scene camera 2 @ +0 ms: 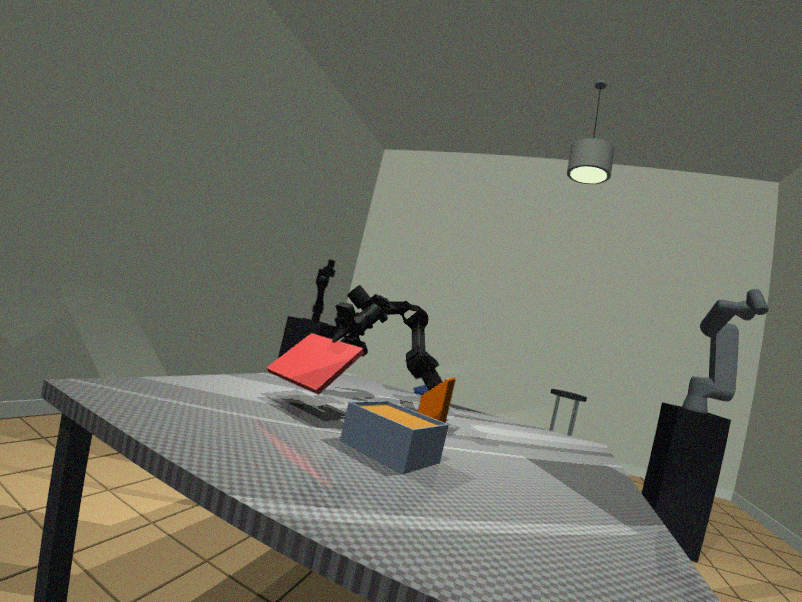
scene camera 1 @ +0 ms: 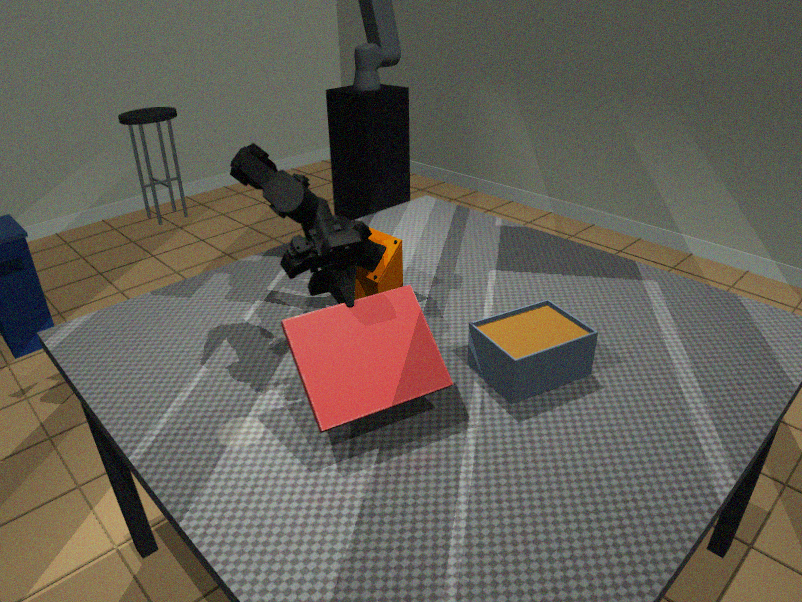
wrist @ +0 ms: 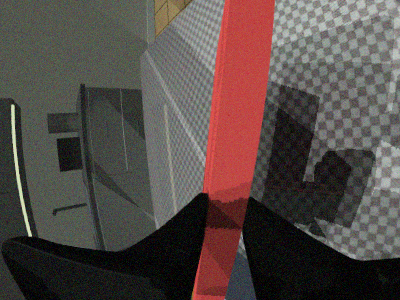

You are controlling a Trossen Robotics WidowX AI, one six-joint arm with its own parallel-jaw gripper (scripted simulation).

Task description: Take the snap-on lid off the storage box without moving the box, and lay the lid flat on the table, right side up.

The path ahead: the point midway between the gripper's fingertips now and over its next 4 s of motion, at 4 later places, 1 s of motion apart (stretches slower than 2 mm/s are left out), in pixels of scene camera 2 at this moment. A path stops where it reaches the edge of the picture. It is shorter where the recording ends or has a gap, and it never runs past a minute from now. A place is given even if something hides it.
My gripper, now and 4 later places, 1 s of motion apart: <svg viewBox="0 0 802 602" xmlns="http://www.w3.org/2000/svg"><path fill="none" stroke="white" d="M333 344L332 351L330 359L328 367L325 370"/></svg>
